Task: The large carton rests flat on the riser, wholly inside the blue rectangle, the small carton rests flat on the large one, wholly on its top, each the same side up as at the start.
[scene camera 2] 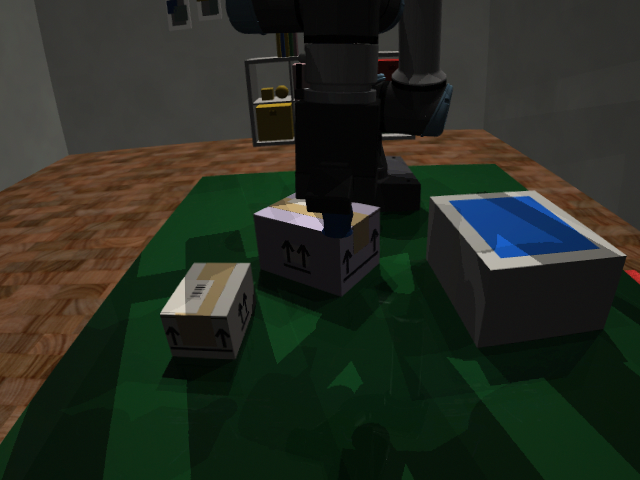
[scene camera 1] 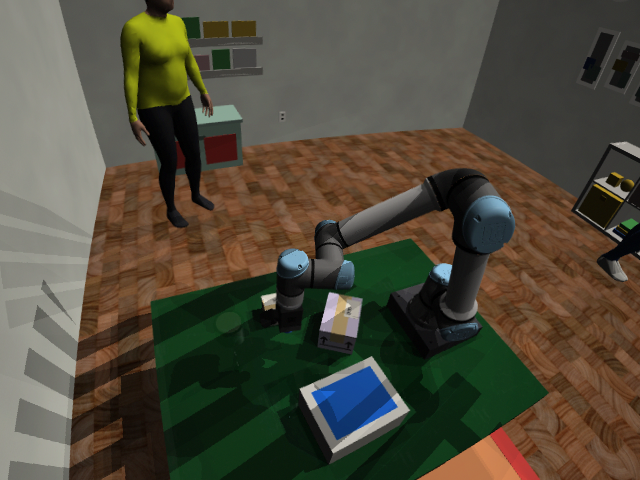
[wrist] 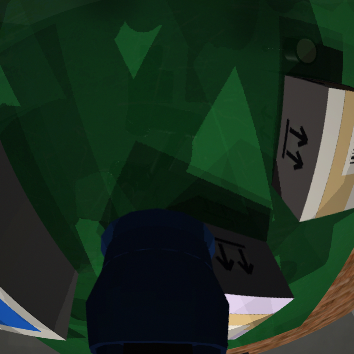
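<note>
The large carton (scene camera 1: 340, 323) (scene camera 2: 305, 248) (wrist: 253, 277) stands arrows up on the green mat, beside the robot base. The small carton (scene camera 1: 269, 301) (scene camera 2: 207, 305) (wrist: 316, 158) stands apart from it on the mat, also arrows up, and in scene camera 1 the tool half hides it. The grey riser (scene camera 1: 330, 439) (scene camera 2: 527, 299) (wrist: 31, 246) bears the blue rectangle (scene camera 1: 356, 400) (scene camera 2: 522, 227) (wrist: 10, 317), which has nothing on it. My suction cup (scene camera 1: 289, 328) (scene camera 2: 335, 227) (wrist: 158, 246) hangs at the large carton's upper edge on the small carton's side. It holds nothing.
The green mat (scene camera 1: 207, 413) (scene camera 2: 361, 361) lies on a wooden floor. The robot base (scene camera 1: 424, 320) stands behind the cartons. A person in yellow (scene camera 1: 160, 103) stands at the back left. A shelf rack (scene camera 1: 591, 178) (scene camera 2: 250, 103) and another person's foot (scene camera 1: 612, 269) are at the right.
</note>
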